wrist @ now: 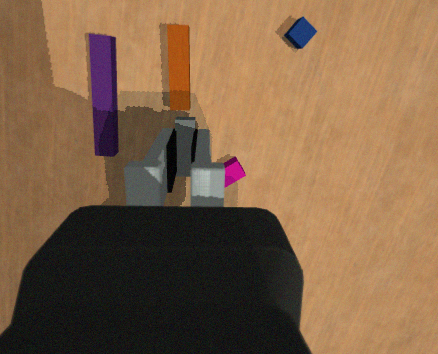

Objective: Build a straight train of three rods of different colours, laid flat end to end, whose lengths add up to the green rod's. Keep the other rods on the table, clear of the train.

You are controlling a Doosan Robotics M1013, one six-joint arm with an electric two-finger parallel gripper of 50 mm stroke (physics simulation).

Labels:
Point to a purple rod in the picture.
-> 103,65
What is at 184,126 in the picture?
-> A grey rod.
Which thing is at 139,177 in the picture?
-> My gripper.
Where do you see an orange rod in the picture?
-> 178,35

